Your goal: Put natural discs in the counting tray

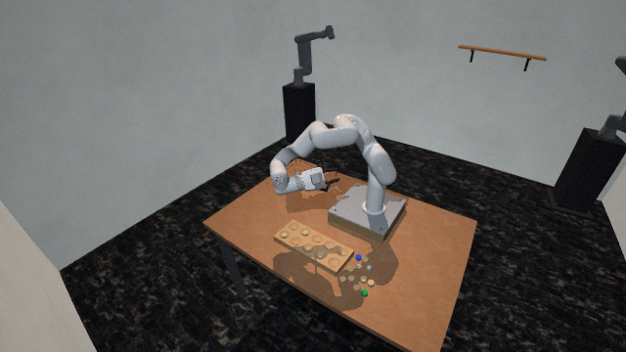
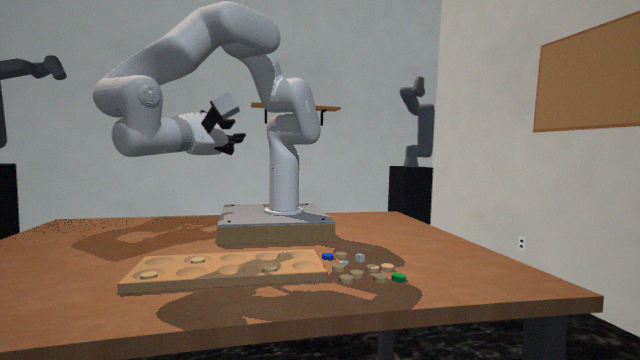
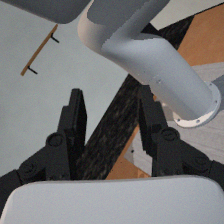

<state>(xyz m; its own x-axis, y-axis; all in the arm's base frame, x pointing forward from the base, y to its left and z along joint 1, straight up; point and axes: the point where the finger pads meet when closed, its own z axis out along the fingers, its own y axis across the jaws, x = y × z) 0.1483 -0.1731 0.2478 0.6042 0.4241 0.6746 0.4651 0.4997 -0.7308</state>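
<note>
Now: hand 330 mm short of the green disc, 310 mm to the right of it and 300 mm above it. The rest, counted from my hand: blue disc 160 mm ahead, 210 mm to the left, 300 mm below; then small white disc 210 mm ahead, 240 mm to the left, 300 mm below; then wooden counting tray 200 mm ahead, 10 mm to the right, 300 mm below.
</note>
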